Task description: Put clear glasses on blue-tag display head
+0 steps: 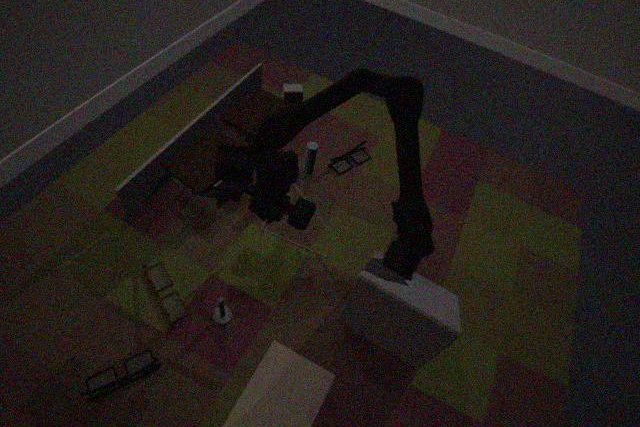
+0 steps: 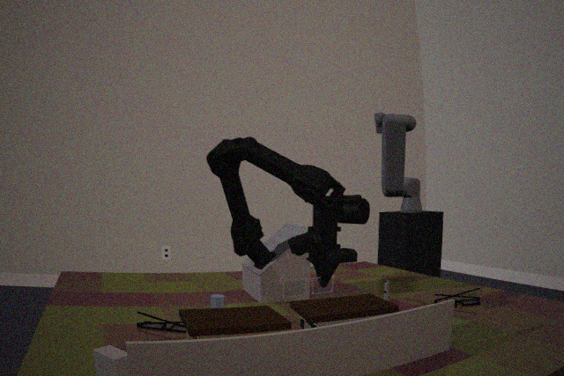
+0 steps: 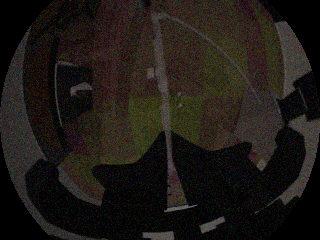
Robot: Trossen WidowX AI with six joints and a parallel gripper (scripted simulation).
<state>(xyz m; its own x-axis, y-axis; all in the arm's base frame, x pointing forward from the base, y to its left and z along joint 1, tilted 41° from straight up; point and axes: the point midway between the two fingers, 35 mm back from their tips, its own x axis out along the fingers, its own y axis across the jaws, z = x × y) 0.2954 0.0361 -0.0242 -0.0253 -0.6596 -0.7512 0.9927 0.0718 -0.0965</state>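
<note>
My gripper tip is now 2 cm past the white post, 20 cm to the right of it and 7 cm above it. From my gripper tip the other things lie so: brown display head: 20 cm ahead, 28 cm to the right, 4 cm below; low white barrier: 33 cm ahead, 17 cm to the right, 4 cm below.
</note>
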